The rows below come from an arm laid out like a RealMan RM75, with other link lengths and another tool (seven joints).
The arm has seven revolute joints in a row. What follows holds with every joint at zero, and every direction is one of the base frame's. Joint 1 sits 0.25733 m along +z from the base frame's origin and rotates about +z. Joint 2 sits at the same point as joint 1 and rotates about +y. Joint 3 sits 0.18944 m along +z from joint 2 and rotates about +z. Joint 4 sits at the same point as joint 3 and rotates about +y. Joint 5 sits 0.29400 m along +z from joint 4 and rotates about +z. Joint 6 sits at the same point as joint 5 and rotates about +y. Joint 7 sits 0.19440 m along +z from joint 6 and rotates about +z. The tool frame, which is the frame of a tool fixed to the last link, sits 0.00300 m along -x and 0.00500 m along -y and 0.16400 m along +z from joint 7; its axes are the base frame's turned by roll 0.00, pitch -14.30 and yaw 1.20 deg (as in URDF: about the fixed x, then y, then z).
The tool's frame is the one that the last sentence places.
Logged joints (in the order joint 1, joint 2, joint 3, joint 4, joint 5, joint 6, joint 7), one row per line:
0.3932, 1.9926, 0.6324, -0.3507, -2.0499, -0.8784, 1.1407
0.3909, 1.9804, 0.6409, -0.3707, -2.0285, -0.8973, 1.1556
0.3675, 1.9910, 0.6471, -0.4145, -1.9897, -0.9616, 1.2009
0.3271, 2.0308, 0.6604, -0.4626, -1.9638, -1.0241, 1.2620
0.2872, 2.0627, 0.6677, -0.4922, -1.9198, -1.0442, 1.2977
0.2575, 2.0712, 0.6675, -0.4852, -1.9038, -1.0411, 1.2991
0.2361, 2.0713, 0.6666, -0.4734, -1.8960, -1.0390, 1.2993
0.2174, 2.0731, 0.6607, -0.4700, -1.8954, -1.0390, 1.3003
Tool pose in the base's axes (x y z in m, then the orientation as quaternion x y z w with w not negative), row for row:
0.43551, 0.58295, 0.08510, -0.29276, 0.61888, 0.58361, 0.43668
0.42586, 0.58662, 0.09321, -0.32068, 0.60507, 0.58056, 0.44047
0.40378, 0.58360, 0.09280, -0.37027, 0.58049, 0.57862, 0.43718
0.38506, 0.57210, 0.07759, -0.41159, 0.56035, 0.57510, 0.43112
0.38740, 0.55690, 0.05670, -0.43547, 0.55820, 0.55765, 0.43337
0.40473, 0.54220, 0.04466, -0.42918, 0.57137, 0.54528, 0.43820
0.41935, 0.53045, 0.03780, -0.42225, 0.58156, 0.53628, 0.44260
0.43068, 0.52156, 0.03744, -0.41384, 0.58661, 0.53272, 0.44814
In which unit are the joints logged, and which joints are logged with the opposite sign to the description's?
The joints are logged in radians. Opposite sign: joint 3, joint 5, joint 6, joint 7.
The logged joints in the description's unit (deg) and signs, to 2 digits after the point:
22.53, 114.17, -36.23, -20.09, 117.45, 50.33, -65.36
22.40, 113.47, -36.72, -21.24, 116.22, 51.41, -66.21
21.06, 114.08, -37.08, -23.75, 114.00, 55.10, -68.81
18.74, 116.36, -37.84, -26.51, 112.52, 58.68, -72.31
16.46, 118.18, -38.26, -28.20, 110.00, 59.83, -74.35
14.75, 118.67, -38.24, -27.80, 109.08, 59.65, -74.43
13.53, 118.68, -38.19, -27.12, 108.63, 59.53, -74.44
12.46, 118.78, -37.86, -26.93, 108.60, 59.53, -74.50

